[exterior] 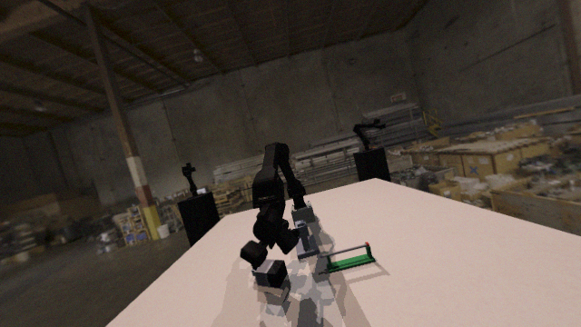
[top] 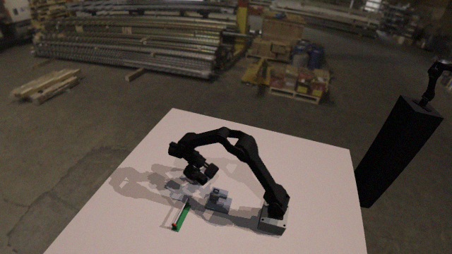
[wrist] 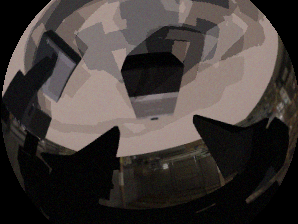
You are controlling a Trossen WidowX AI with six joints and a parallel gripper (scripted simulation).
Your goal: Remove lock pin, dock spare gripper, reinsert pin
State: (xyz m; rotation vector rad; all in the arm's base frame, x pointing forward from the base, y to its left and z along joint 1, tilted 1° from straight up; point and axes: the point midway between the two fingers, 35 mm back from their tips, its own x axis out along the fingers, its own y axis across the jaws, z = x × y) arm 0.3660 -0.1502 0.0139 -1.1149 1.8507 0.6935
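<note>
Now: the spare gripper 5 cm below my gripper tip. From my gripper tip the other things lie so: green cradle: 26 cm to the left, 5 cm below, 4 cm ahead; grey mount: 14 cm to the left, 10 cm behind, 2 cm below.
</note>
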